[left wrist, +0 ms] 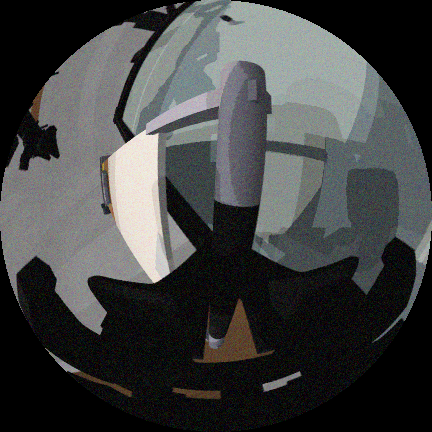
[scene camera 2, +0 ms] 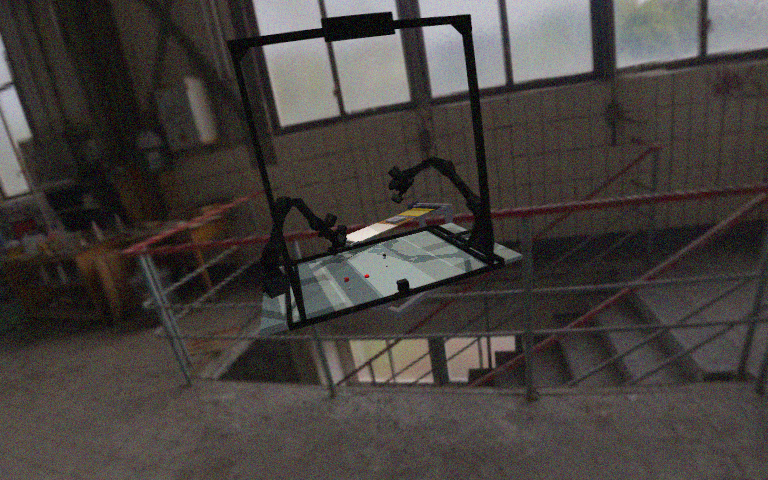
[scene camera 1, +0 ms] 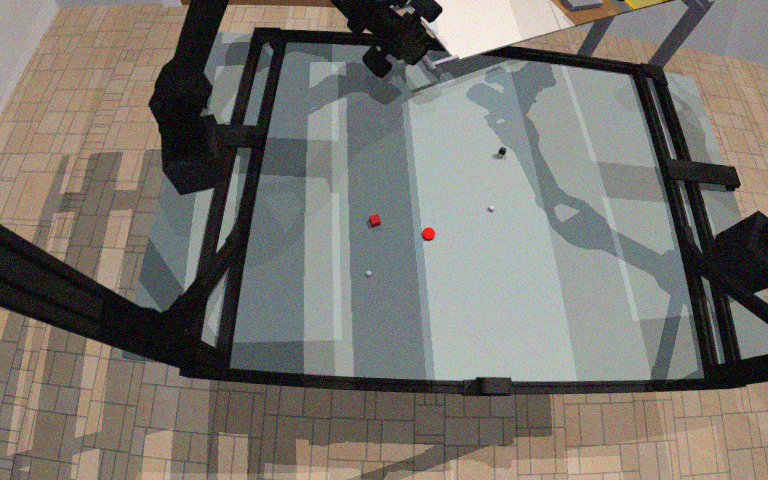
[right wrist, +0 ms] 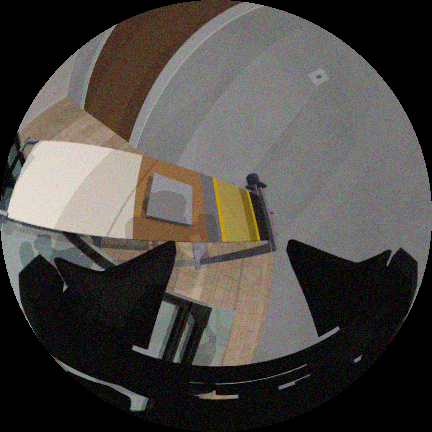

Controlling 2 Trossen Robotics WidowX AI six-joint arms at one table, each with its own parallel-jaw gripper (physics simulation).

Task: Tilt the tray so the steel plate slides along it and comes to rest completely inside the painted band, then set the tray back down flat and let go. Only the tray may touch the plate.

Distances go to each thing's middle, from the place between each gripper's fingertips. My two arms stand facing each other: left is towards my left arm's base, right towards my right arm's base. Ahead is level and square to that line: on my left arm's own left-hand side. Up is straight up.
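Labels:
The grey steel plate (right wrist: pixel 170 200) is 290 mm ahead of my left hand, 370 mm to the right of it and 20 mm above it. As for my right gripper, it's 12 cm short of the plate, 6 cm to the right of it and 19 cm above it. Going by its middle, the grey steel plate is nearer to my right gripper than to my left hand.

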